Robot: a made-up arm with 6 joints. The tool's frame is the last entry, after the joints.
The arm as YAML. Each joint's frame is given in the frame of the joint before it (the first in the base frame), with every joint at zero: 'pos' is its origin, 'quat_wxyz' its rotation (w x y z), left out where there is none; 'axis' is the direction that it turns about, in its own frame. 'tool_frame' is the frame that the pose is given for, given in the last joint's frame.
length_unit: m
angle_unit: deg
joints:
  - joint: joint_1
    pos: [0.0, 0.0, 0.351]
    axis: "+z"
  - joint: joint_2
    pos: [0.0, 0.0, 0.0]
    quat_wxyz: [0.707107, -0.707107, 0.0, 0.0]
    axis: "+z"
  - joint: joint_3
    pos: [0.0, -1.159, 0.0]
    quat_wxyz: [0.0, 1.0, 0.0, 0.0]
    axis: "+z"
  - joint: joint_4
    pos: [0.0, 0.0, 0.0]
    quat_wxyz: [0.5, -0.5, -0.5, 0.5]
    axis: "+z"
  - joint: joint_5
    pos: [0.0, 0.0, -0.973]
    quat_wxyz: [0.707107, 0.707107, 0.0, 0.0]
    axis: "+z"
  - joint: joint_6
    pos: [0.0, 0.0, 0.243]
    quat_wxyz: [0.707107, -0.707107, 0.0, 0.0]
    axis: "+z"
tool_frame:
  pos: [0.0, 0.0, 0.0]
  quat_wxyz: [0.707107, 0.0, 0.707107, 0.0]
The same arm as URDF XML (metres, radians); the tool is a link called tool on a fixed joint. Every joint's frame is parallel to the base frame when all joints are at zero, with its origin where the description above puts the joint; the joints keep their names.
<robot name="arm">
<link name="base"/>
<link name="link1"/>
<link name="link2"/>
<link name="link3"/>
<link name="link4"/>
<link name="link5"/>
<link name="link6"/>
<link name="tool"/>
<joint name="joint_1" type="continuous"><parent link="base"/><child link="link1"/><origin xyz="0 0 0.351" rpy="0 0 0"/><axis xyz="0 0 1"/></joint>
<joint name="joint_2" type="continuous"><parent link="link1"/><child link="link2"/><origin xyz="0 0 0" rpy="0 0 0"/><axis xyz="0 1 0"/></joint>
<joint name="joint_3" type="continuous"><parent link="link2"/><child link="link3"/><origin xyz="0 0 1.159" rpy="0 0 0"/><axis xyz="0 -1 0"/></joint>
<joint name="joint_4" type="continuous"><parent link="link3"/><child link="link4"/><origin xyz="0 0 0" rpy="0 0 0"/><axis xyz="-1 0 0"/></joint>
<joint name="joint_5" type="continuous"><parent link="link4"/><child link="link5"/><origin xyz="0.973 0 0" rpy="0 0 0"/><axis xyz="0 -1 0"/></joint>
<joint name="joint_6" type="continuous"><parent link="link5"/><child link="link6"/><origin xyz="0 -0.243 0" rpy="0 0 0"/><axis xyz="-1 0 0"/></joint>
<joint name="tool_joint" type="fixed"><parent link="link6"/><child link="tool"/><origin xyz="0 0 0" rpy="0 0 0"/></joint>
</robot>

